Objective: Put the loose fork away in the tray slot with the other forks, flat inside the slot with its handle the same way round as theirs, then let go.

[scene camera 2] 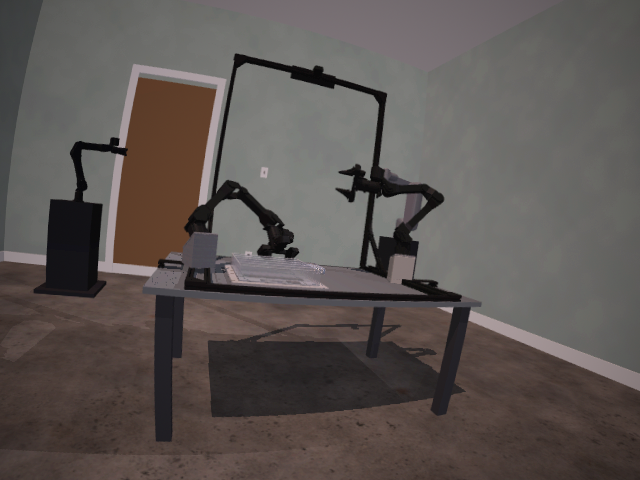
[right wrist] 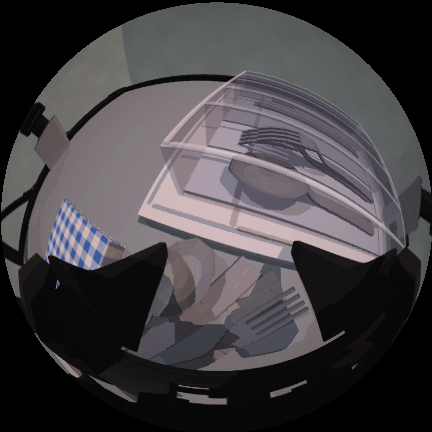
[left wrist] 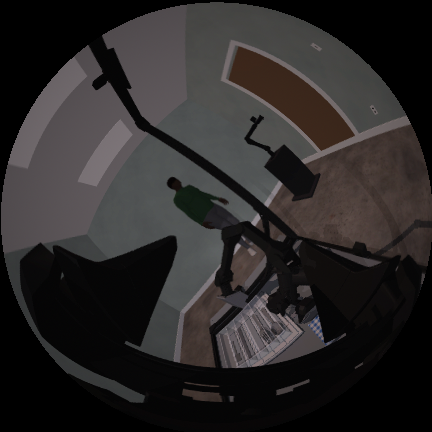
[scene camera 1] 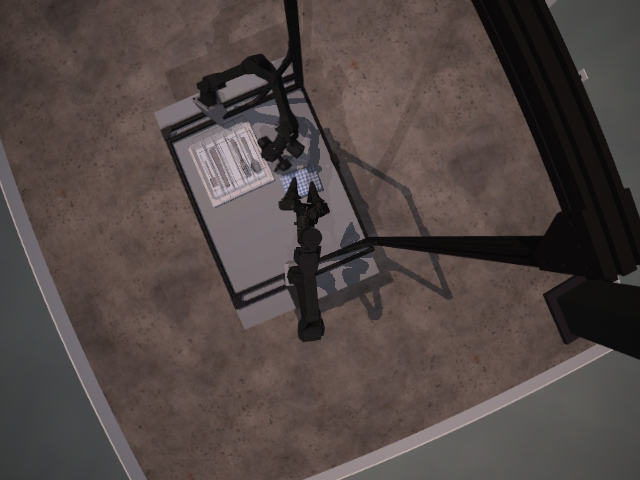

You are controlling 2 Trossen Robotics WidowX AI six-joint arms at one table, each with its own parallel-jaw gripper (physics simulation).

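Observation:
The loose fork [right wrist: 272, 317] lies beside the tray in the right wrist view, tines toward the upper right. Its handle overlaps other loose cutlery, including a spoon [right wrist: 195, 267]. My right gripper [right wrist: 231, 249] [scene camera 1: 289, 157] [scene camera 2: 278, 254] is open, low over this cutlery, with nothing between its fingers. The clear tray [right wrist: 200, 150] [scene camera 2: 273, 264] has a slot with stacked forks [right wrist: 272, 136] [scene camera 1: 243, 164], tines at the left and handles toward the lower right in the right wrist view. My left gripper [scene camera 1: 303, 181] [scene camera 2: 338, 180] is open and empty, high above the table.
A spoon slot [right wrist: 270, 177] lies between the forks and the loose cutlery. A blue checked cloth [scene camera 1: 315, 178] [right wrist: 75, 240] [left wrist: 316, 329] lies near the loose pieces. Knives lie in farther tray slots [scene camera 1: 219, 165]. A black frame [scene camera 1: 204, 227] edges the table.

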